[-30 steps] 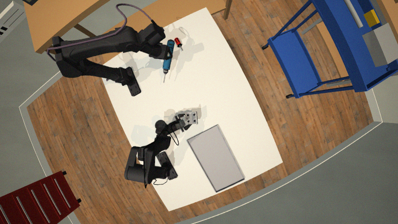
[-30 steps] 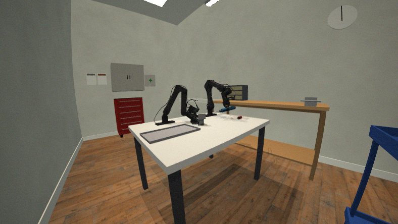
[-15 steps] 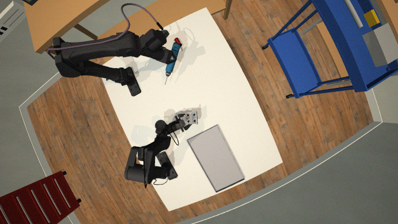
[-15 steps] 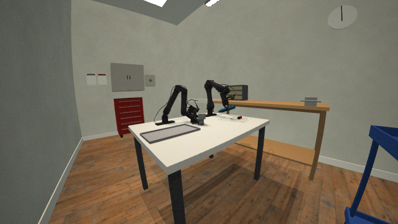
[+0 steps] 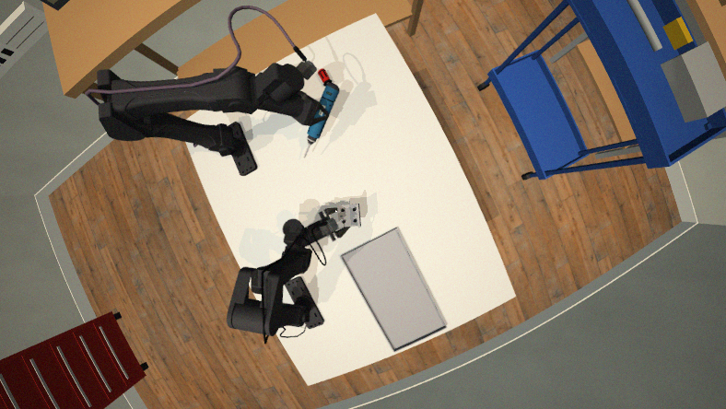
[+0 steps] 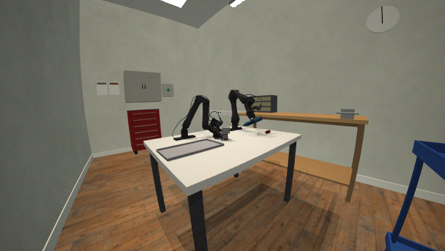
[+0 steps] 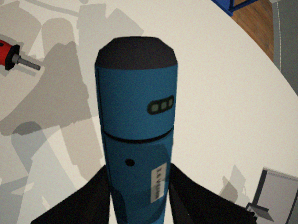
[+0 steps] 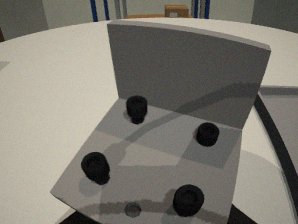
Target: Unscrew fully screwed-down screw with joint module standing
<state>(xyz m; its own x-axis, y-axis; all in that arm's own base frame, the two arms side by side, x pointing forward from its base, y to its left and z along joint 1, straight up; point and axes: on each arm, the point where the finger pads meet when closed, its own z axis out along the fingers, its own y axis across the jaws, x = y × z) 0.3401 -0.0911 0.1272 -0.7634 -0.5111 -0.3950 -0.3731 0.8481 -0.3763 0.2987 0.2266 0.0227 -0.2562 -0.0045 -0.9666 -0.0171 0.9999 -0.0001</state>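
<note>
The grey bracket lies 5 cm above my right hand. The rest, counted from my right hand: flat grey tray 32 cm to the right, 4 cm ahead, 2 cm below; red-handled screwdriver 47 cm to the left, 11 cm ahead, 1 cm below.
</note>
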